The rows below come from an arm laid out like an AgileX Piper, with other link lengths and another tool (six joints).
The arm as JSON. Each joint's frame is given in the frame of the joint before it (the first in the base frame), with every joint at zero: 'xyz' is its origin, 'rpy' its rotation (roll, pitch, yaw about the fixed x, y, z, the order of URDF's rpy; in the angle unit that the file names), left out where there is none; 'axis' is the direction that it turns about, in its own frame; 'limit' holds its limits. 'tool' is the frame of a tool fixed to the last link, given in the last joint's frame.
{
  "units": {
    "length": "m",
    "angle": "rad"
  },
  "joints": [
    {
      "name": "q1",
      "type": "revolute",
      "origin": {
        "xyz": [
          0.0,
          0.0,
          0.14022
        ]
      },
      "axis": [
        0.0,
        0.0,
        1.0
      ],
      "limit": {
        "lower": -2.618,
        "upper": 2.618
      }
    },
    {
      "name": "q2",
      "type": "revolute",
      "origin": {
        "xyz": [
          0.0,
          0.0,
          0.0
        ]
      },
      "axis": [
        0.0,
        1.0,
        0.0
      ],
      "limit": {
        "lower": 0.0,
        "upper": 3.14
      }
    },
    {
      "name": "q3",
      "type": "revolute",
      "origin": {
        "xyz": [
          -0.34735,
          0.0,
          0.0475
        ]
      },
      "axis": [
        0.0,
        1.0,
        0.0
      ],
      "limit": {
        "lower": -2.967,
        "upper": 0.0
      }
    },
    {
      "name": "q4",
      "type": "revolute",
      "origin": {
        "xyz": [
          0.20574,
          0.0,
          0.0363
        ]
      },
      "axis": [
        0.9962,
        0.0,
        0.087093
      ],
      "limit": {
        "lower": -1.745,
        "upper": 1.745
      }
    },
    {
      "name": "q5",
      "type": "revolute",
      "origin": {
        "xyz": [
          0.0,
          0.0,
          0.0
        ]
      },
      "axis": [
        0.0,
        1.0,
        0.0
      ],
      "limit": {
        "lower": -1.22,
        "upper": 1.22
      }
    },
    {
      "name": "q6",
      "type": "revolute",
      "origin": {
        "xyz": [
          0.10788,
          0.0,
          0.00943
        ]
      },
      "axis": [
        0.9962,
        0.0,
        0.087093
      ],
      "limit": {
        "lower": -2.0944,
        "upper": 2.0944
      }
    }
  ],
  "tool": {
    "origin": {
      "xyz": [
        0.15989,
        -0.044,
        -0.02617
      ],
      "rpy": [
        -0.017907,
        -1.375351,
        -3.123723
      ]
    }
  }
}
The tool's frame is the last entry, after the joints.
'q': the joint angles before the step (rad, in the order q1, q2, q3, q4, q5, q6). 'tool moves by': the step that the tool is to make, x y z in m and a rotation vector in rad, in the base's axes. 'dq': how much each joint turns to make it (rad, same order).
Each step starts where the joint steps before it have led.
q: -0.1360 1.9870 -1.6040 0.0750 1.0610 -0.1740
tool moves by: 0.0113 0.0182 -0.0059 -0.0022 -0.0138 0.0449
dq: 0.0470 0.0160 0.0003 0.0001 -0.0303 -0.0001
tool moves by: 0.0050 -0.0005 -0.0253 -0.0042 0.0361 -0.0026
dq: 0.0049 0.0620 -0.0003 -0.0091 -0.0267 0.0090
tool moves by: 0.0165 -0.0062 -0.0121 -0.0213 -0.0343 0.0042
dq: 0.0001 0.0330 0.0003 -0.0180 -0.0693 -0.0009
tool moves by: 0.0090 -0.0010 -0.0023 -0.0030 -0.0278 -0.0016
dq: 0.0000 0.0078 -0.0002 0.0000 -0.0357 0.0000
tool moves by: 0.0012 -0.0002 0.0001 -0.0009 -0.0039 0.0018
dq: 0.0000 0.0003 -0.0003 0.0000 -0.0039 -0.0021
